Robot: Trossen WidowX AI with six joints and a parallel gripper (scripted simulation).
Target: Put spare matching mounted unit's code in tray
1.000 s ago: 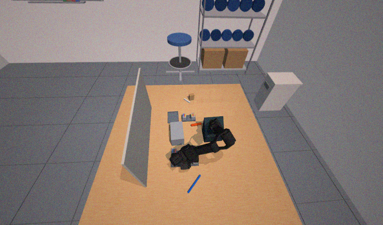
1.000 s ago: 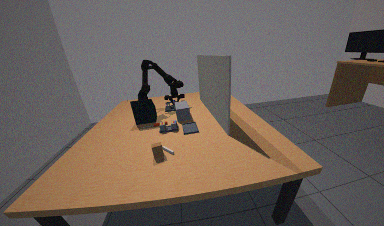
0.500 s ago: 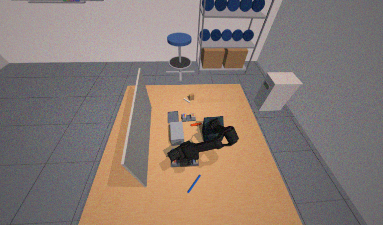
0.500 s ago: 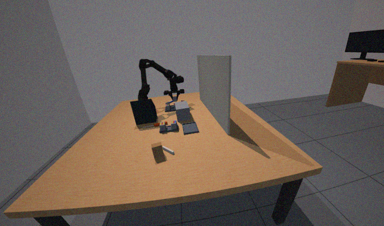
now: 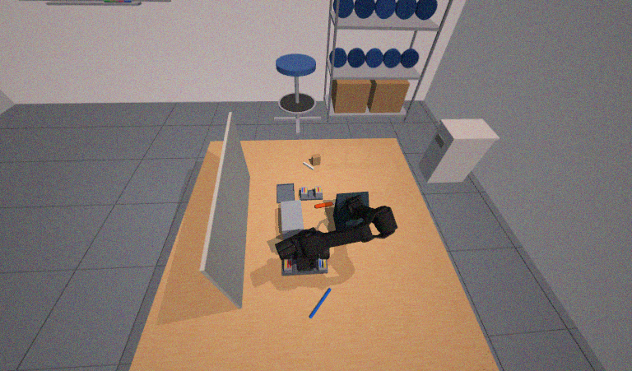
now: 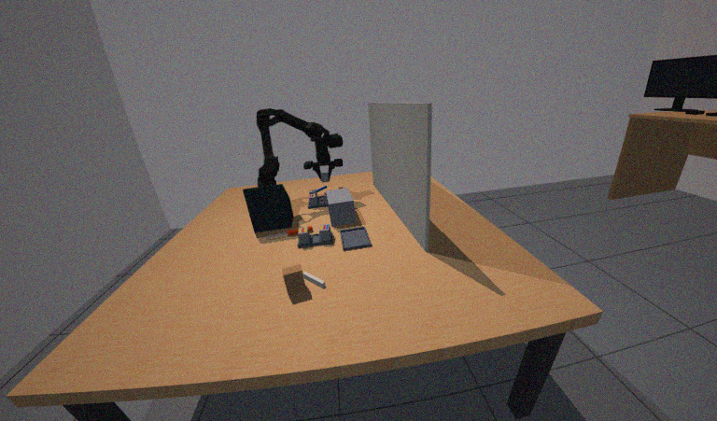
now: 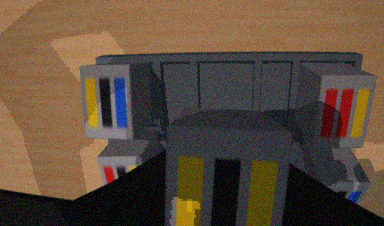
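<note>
Right now my gripper tip is 420 mm to the left of the grey tray, 100 mm above it and 90 mm short of it. Round my gripper tip: grey mounted unit 210 mm to the right, 60 mm ahead, 50 mm below; grey spare 30 mm above; blue pen 150 mm to the left, 100 mm below, 50 mm behind.
</note>
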